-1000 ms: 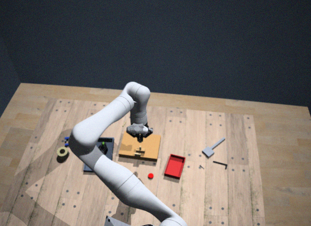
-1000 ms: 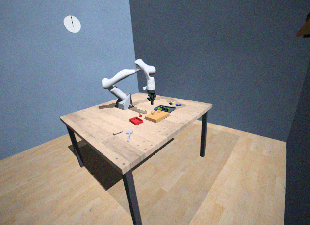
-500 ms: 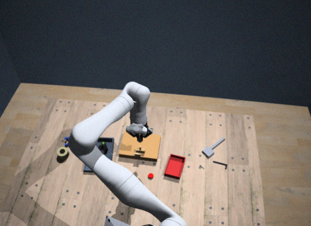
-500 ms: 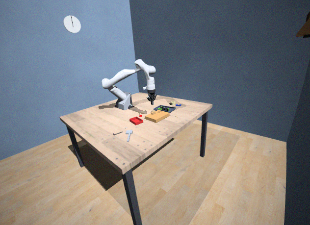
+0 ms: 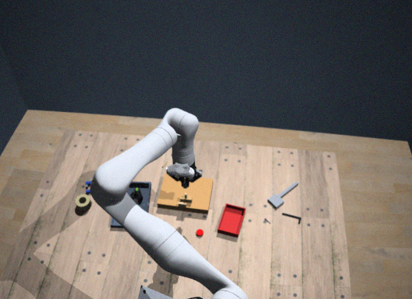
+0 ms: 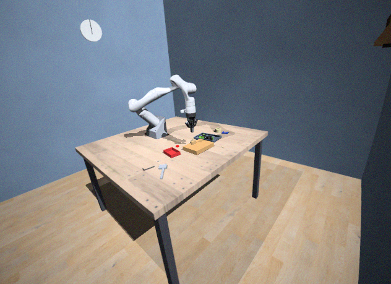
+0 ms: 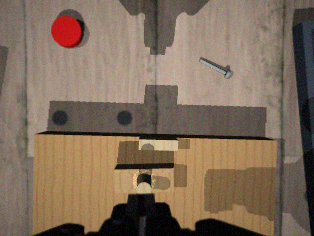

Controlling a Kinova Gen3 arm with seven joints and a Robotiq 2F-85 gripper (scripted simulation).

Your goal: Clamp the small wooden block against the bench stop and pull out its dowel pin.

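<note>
The dowel pin lies 9 cm below my hand. Also, from my hand: bench board: 12 cm below, 4 cm ahead, 1 cm to the left; wooden block: 11 cm below; red disc: 14 cm below, 12 cm behind, 7 cm to the right.
</note>
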